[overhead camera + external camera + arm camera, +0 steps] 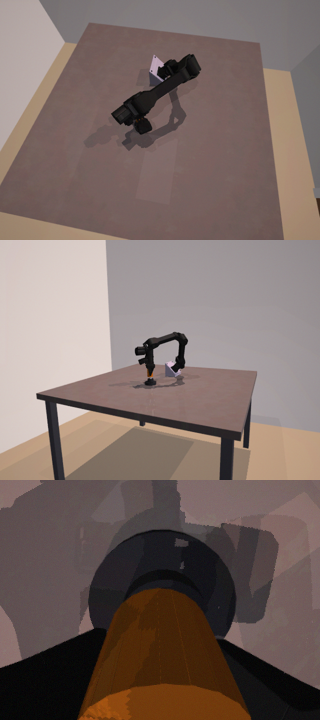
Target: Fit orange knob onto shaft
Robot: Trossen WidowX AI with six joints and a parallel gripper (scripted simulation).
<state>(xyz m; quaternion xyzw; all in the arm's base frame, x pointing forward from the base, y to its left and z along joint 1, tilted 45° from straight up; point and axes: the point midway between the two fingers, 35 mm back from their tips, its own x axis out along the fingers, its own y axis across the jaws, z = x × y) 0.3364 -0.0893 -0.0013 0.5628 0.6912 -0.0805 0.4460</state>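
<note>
My gripper tip is now 30 mm below the orange knob. From my gripper tip the other things lie so: black round pedestal (40 mm below).
</note>
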